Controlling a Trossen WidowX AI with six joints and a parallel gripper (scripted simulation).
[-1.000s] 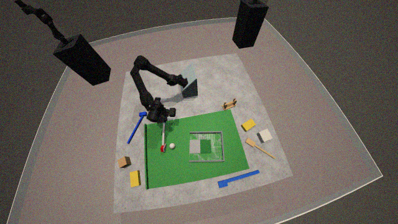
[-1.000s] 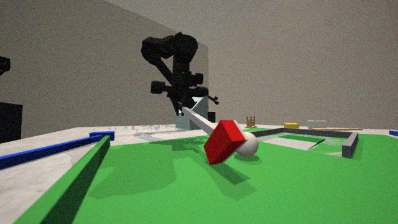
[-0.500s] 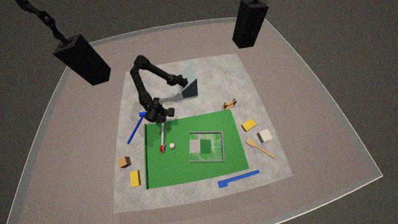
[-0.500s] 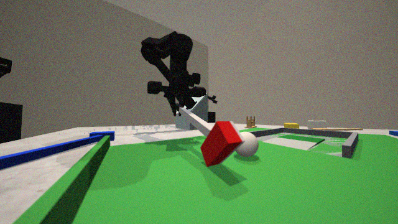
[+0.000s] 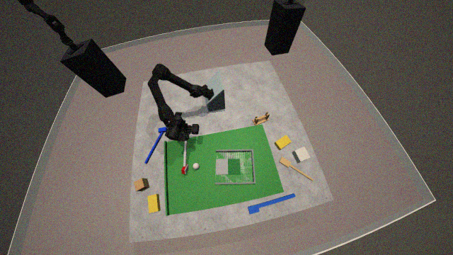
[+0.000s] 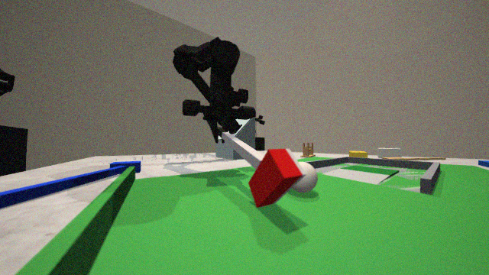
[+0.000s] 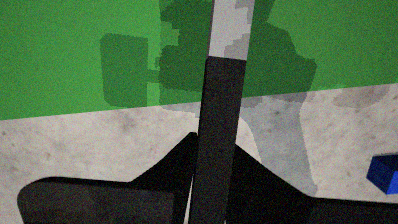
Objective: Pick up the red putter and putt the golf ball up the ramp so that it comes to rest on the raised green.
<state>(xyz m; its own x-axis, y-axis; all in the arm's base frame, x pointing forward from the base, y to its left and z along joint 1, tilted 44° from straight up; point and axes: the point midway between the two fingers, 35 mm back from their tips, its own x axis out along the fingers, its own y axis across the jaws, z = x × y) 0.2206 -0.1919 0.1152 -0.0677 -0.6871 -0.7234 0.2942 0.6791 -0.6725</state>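
My gripper tip is now 110 mm short of the red putter and 30 mm to the left of it. From my gripper tip the other things lie so: blue putter 20 mm behind, 260 mm to the right, 60 mm below; low green wall 220 mm ahead, 210 mm to the right, 60 mm below; white golf ball 220 mm ahead, 10 mm to the left, 50 mm below.
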